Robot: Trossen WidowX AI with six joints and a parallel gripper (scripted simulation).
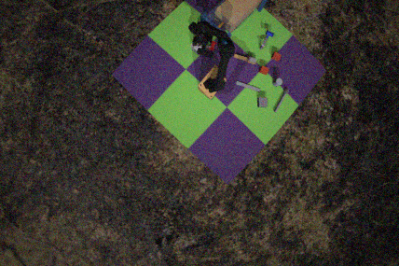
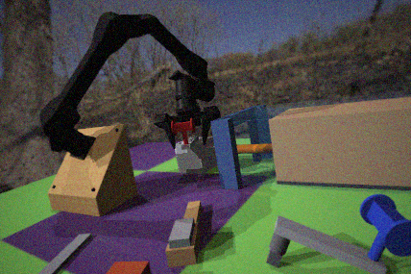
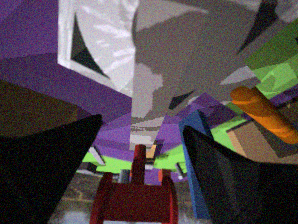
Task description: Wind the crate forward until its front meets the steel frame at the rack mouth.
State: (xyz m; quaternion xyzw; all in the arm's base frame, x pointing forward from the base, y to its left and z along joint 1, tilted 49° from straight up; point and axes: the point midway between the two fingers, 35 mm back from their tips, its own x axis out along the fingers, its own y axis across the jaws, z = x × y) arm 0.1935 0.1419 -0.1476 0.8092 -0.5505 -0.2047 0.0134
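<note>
Now: gripper tip 50 mm below the red grip, 20 mm to the left of it and 10 mm short of it. From my gripper tip the other things lie so: grey bar: 410 mm to the right, 90 mm below, 40 mm ahead; then wood-and-grey block: 240 mm to the right, 180 mm ahead, 70 mm below; then grey winch: 60 mm to the left, 60 mm below, 50 mm behind.
</note>
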